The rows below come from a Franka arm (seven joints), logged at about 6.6 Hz.
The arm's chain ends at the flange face. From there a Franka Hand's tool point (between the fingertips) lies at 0.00 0.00 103.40 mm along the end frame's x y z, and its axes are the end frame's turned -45 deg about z.
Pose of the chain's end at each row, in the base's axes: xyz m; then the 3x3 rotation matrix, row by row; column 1 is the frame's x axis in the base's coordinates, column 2 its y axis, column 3 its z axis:
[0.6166 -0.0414 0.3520], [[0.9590 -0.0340 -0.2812], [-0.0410 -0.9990 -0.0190], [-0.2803 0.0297 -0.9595]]
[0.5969 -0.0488 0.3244], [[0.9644 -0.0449 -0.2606], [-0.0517 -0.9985 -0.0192], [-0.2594 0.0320 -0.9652]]
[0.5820 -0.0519 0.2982], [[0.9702 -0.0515 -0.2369], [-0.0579 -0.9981 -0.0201], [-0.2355 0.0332 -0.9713]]
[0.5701 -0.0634 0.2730], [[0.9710 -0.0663 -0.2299], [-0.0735 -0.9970 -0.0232], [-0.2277 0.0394 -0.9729]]
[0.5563 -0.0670 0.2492], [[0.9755 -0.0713 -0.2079], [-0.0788 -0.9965 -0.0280], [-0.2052 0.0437 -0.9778]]
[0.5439 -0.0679 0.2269], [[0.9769 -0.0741 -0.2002], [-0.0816 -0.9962 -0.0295], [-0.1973 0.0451 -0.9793]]
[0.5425 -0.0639 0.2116], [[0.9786 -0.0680 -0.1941], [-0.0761 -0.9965 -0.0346], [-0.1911 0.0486 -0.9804]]
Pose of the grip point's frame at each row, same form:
[0.5875 -0.0434 0.2528], [[0.7022 0.6541 -0.2812], [0.6774 -0.7354 -0.0190], [-0.2192 -0.1772 -0.9595]]
[0.5700 -0.0508 0.2246], [[0.7137 0.6502 -0.2606], [0.6695 -0.7426 -0.0192], [-0.2061 -0.1608 -0.9652]]
[0.5575 -0.0540 0.1978], [[0.7225 0.6496 -0.2369], [0.6648 -0.7467 -0.0201], [-0.1900 -0.1430 -0.9713]]
[0.5463 -0.0658 0.1724], [[0.7335 0.6397 -0.2299], [0.6530 -0.7570 -0.0232], [-0.1889 -0.1331 -0.9729]]
[0.5348 -0.0699 0.1481], [[0.7402 0.6394 -0.2079], [0.6489 -0.7604 -0.0280], [-0.1760 -0.1142 -0.9778]]
[0.5232 -0.0710 0.1256], [[0.7432 0.6384 -0.2002], [0.6467 -0.7621 -0.0295], [-0.1714 -0.1076 -0.9793]]
[0.5224 -0.0675 0.1102], [[0.7401 0.6439 -0.1941], [0.6508 -0.7584 -0.0346], [-0.1695 -0.1008 -0.9804]]

